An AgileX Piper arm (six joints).
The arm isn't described. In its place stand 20 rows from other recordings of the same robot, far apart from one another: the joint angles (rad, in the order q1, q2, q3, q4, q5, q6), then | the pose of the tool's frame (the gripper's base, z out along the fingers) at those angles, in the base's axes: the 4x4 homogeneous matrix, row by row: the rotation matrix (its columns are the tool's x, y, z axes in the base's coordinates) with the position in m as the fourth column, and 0 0 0 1 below.
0.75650 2.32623 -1.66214 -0.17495 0.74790 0.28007 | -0.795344 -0.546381 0.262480 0.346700; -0.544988 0.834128 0.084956 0.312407; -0.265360 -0.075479 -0.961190 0.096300; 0 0 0 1
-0.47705 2.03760 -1.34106 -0.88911 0.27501 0.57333 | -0.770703 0.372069 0.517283 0.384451; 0.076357 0.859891 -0.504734 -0.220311; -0.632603 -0.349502 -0.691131 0.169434; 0 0 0 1
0.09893 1.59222 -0.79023 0.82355 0.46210 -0.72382 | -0.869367 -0.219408 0.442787 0.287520; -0.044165 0.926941 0.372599 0.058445; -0.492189 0.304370 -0.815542 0.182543; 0 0 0 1
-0.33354 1.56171 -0.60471 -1.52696 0.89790 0.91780 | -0.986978 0.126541 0.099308 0.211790; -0.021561 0.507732 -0.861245 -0.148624; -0.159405 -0.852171 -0.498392 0.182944; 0 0 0 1
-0.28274 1.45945 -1.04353 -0.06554 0.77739 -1.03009 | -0.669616 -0.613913 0.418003 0.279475; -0.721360 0.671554 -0.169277 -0.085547; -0.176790 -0.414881 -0.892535 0.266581; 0 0 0 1
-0.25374 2.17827 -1.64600 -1.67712 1.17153 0.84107 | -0.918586 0.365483 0.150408 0.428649; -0.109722 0.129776 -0.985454 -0.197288; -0.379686 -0.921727 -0.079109 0.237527; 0 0 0 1
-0.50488 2.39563 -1.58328 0.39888 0.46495 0.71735 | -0.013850 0.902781 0.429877 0.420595; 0.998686 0.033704 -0.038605 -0.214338; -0.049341 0.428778 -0.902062 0.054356; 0 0 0 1
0.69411 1.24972 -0.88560 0.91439 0.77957 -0.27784 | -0.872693 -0.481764 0.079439 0.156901; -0.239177 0.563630 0.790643 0.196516; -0.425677 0.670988 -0.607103 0.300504; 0 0 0 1
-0.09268 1.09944 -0.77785 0.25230 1.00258 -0.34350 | -0.919991 -0.172576 0.351901 0.186525; -0.114986 0.977179 0.178604 0.001893; -0.374693 0.123850 -0.918840 0.271675; 0 0 0 1
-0.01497 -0.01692 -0.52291 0.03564 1.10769 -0.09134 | -0.459768 -0.048082 0.886736 -0.012160; -0.068429 0.997482 0.018607 0.003083; -0.885399 -0.052123 -0.461901 0.279728; 0 0 0 1
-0.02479 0.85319 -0.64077 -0.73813 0.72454 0.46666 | -0.689573 0.273847 0.670446 0.155904; -0.100128 0.880812 -0.462757 -0.044464; -0.717261 -0.386235 -0.579964 0.298869; 0 0 0 1
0.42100 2.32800 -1.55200 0.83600 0.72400 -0.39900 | -0.968630 -0.238622 0.069391 0.398402; -0.157913 0.806637 0.569561 0.227396; -0.191883 0.540736 -0.819015 0.084776; 0 0 0 1
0.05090 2.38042 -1.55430 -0.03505 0.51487 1.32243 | -0.304933 0.899677 0.312405 0.459134; 0.946934 0.321424 -0.001363 0.021818; -0.101641 0.295411 -0.949948 0.050762; 0 0 0 1
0.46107 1.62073 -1.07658 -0.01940 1.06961 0.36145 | -0.992991 -0.108336 0.047242 0.261677; -0.108246 0.994114 0.004472 0.128268; -0.047448 -0.000673 -0.998873 0.221320; 0 0 0 1
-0.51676 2.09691 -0.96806 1.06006 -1.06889 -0.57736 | -0.140937 0.977824 0.154911 0.292978; 0.177703 0.178918 -0.967683 -0.246539; -0.973940 -0.108855 -0.198978 0.124353; 0 0 0 1
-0.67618 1.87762 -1.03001 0.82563 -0.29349 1.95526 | 0.664057 -0.543593 0.513356 0.295480; -0.065208 -0.726087 -0.684504 -0.261889; 0.744833 0.421075 -0.517610 0.176555; 0 0 0 1
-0.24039 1.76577 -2.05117 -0.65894 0.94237 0.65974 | -0.268017 0.720107 0.640010 0.367232; 0.271810 0.693847 -0.666855 -0.136427; -0.924276 -0.004767 -0.381695 0.469594; 0 0 0 1
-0.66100 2.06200 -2.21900 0.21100 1.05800 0.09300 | -0.458544 0.605518 0.650450 0.379088; 0.601257 0.750366 -0.274667 -0.273781; -0.654391 0.265140 -0.708147 0.371315; 0 0 0 1
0.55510 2.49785 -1.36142 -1.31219 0.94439 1.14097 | -0.834585 -0.212275 0.508338 0.380294; -0.521914 0.599971 -0.606334 0.151974; -0.176279 -0.771346 -0.611516 -0.000496; 0 0 0 1
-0.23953 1.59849 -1.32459 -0.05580 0.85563 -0.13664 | -0.870414 0.109275 0.480040 0.332102; 0.035276 0.986393 -0.160578 -0.085050; -0.491055 -0.122836 -0.862425 0.300803; 0 0 0 1
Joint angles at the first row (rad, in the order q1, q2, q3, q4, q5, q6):
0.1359, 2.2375, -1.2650, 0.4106, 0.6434, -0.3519
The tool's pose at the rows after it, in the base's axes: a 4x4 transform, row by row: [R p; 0 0 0 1], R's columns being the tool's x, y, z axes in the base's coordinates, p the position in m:
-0.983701 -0.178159 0.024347 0.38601; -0.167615 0.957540 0.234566 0.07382; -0.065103 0.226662 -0.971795 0.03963; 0 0 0 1
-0.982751 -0.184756 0.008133 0.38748; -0.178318 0.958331 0.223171 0.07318; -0.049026 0.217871 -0.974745 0.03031; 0 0 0 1
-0.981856 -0.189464 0.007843 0.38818; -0.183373 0.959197 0.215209 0.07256; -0.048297 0.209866 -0.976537 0.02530; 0 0 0 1
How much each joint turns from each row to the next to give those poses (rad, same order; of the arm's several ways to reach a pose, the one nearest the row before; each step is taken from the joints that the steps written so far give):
0.0000, 0.0485, -0.0334, -0.0223, 0.0064, 0.0033
0.0000, 0.0304, -0.0161, -0.0165, 0.0008, 0.0031
0.0000, 0.0143, -0.0044, -0.0088, -0.0102, 0.0000

